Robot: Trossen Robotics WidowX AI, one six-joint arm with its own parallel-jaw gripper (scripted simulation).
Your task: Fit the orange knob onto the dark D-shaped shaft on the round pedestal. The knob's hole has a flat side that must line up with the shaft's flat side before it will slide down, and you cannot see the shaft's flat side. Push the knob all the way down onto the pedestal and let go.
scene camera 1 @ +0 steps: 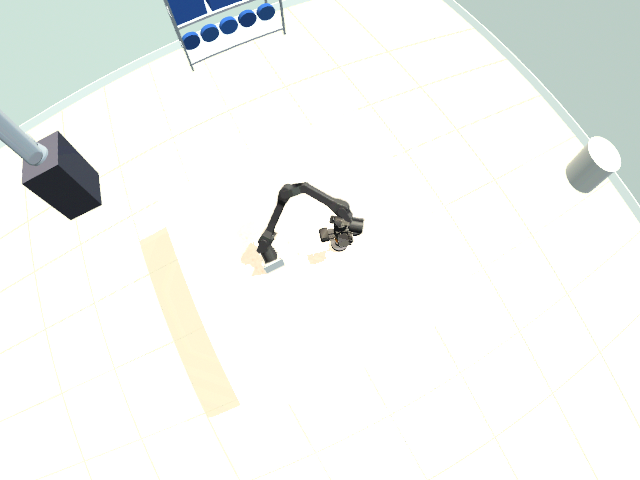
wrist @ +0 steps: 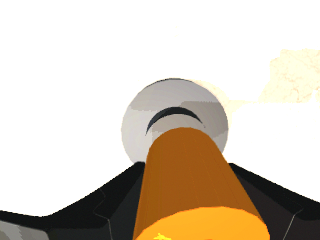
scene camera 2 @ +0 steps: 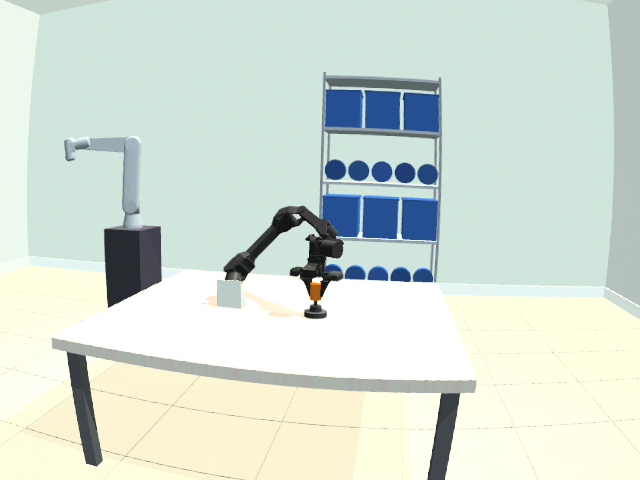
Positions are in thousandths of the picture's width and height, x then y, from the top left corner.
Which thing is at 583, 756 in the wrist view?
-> An orange knob.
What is the gripper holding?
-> An orange knob.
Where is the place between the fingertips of the gripper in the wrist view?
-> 577, 710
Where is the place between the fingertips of the gripper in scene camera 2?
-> At 493, 620
